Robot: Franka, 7 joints.
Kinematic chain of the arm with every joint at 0, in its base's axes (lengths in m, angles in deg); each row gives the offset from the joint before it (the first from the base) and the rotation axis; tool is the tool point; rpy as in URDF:
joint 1: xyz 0 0 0.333 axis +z
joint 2: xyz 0 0 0 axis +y
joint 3: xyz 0 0 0.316 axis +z
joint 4: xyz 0.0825 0 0 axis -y
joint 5: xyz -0.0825 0 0.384 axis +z
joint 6: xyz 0 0 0 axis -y
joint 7: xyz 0.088 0 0 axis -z
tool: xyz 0 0 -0.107 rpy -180 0 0
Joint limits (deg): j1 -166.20..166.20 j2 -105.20..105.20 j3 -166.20..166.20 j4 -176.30..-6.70 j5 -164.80..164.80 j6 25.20..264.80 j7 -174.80..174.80
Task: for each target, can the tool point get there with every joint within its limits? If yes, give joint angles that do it. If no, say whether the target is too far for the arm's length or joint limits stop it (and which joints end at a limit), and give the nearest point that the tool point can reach.
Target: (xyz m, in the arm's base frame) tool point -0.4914 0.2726 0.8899
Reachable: yes | joints 38.38 -35.78 72.28 -68.49 66.30 133.94 -71.40
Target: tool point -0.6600 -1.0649 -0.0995
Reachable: no: too far | nearest point -0.4272 -0.6893 0.0531 | short by 0.468 m
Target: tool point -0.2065 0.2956 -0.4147
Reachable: no: joint limits stop it (at a limit: joint 2) | nearest point -0.2021 0.2893 -0.3562 | short by 0.059 m
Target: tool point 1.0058 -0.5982 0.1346
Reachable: no: too far | nearest point 0.7270 -0.4324 0.1896 | short by 0.329 m
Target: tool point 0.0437 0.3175 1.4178
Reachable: no: too far | nearest point 0.0331 0.2408 1.1557 | short by 0.273 m
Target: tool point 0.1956 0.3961 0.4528
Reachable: yes | joints -40.68 -81.59 94.64 -128.50 -80.84 49.28 -120.51
